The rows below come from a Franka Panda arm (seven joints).
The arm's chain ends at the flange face. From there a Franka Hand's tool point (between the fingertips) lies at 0.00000 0.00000 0.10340 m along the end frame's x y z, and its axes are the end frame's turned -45 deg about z.
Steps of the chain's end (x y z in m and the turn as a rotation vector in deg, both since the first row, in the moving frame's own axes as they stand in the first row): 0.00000 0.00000 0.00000 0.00 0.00 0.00; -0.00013 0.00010 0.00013 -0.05 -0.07 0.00; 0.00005 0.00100 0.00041 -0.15 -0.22 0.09; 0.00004 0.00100 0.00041 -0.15 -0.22 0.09; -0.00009 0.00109 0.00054 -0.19 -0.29 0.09; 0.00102 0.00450 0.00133 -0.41 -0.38 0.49; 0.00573 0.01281 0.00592 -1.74 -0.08 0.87; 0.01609 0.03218 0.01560 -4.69 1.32 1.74; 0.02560 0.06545 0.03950 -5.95 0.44 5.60
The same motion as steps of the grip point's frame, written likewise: 0.00000 0.00000 0.00000 0.00 0.00 0.00; -0.00032 -0.00005 0.00013 0.01 -0.08 0.00; -0.00114 0.00065 0.00041 0.05 -0.26 0.09; -0.00115 0.00065 0.00041 0.05 -0.26 0.09; -0.00145 0.00058 0.00054 0.07 -0.34 0.09; -0.00347 0.00394 0.00133 -0.02 -0.56 0.49; -0.00734 0.01521 0.00587 -1.17 -1.29 0.87; -0.01579 0.04173 0.01523 -4.25 -2.38 1.74; -0.03558 0.07217 0.03894 -4.52 -3.90 5.60
